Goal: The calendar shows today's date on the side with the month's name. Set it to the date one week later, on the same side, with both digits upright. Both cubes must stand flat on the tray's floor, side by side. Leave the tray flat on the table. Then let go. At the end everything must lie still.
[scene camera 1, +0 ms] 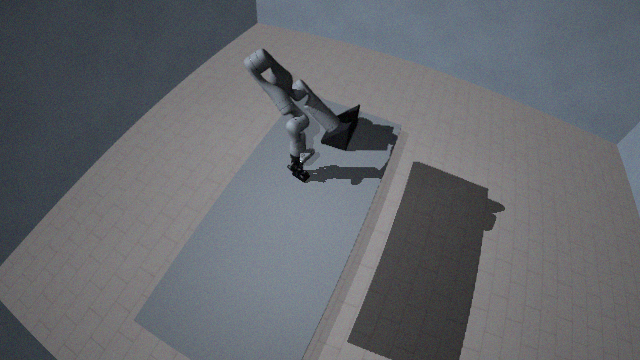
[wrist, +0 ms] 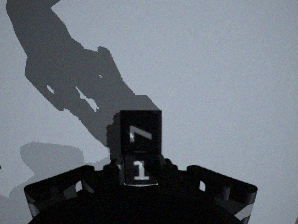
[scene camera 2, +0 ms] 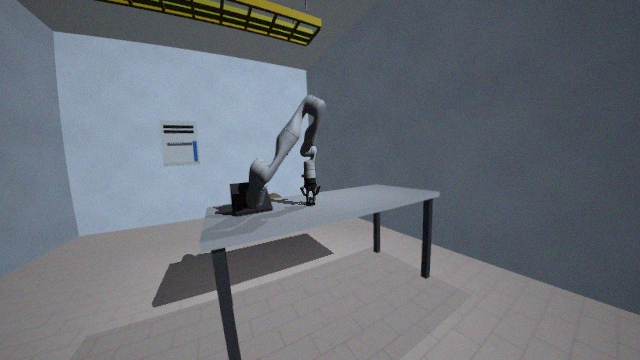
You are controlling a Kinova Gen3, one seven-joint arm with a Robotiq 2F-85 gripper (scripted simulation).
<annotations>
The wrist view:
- my gripper: 141,163
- dark calendar cube: 140,167
</annotations>
